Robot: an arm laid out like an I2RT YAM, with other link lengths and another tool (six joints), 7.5 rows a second.
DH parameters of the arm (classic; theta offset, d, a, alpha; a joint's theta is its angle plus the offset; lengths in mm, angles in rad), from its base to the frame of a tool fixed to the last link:
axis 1: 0 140.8 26.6 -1.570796
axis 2: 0 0 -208.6 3.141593
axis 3: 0.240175 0 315.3 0
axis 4: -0.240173 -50.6 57 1.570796
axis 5: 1.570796 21.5 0 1.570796
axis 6: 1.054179 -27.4 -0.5 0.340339
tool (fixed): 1.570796 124.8 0 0
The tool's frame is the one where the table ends.
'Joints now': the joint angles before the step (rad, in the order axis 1, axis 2, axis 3, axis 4, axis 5, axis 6). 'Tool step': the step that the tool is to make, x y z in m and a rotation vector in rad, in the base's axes. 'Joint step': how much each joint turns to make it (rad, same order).
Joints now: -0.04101 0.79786 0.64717 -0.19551 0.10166 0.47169
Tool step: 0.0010 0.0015 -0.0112 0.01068 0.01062 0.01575
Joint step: -0.00011 0.00135 -0.02873 0.01865 -0.01841 0.00416
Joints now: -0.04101 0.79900 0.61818 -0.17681 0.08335 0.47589
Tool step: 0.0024 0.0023 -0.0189 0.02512 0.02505 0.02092
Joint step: -0.00014 0.01743 -0.03621 0.02655 -0.02836 0.01483
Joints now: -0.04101 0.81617 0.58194 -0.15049 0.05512 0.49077
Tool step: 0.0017 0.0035 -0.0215 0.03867 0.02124 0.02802
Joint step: 0.00002 0.01647 -0.04451 0.03733 -0.04041 0.02403
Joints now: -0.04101 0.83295 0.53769 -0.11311 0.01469 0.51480
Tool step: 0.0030 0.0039 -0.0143 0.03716 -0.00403 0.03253
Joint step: -0.00008 0.01622 -0.03263 0.05152 -0.04471 0.02134
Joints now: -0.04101 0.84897 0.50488 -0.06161 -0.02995 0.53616
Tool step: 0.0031 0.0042 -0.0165 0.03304 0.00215 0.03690
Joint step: -0.00007 0.02716 -0.03225 0.05674 -0.04699 0.01562
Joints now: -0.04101 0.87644 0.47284 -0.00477 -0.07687 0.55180
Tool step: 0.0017 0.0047 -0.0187 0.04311 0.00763 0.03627
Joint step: -0.00002 0.03095 -0.03462 0.05870 -0.05037 0.02479
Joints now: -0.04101 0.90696 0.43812 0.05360 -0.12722 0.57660
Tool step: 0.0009 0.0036 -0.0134 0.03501 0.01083 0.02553
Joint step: 0.00007 0.02822 -0.01942 0.03849 -0.03733 0.02139
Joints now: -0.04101 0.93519 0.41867 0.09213 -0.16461 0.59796
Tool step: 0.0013 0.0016 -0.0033 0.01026 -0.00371 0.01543
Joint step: -0.00048 0.01157 -0.00464 0.02002 -0.01877 0.00301
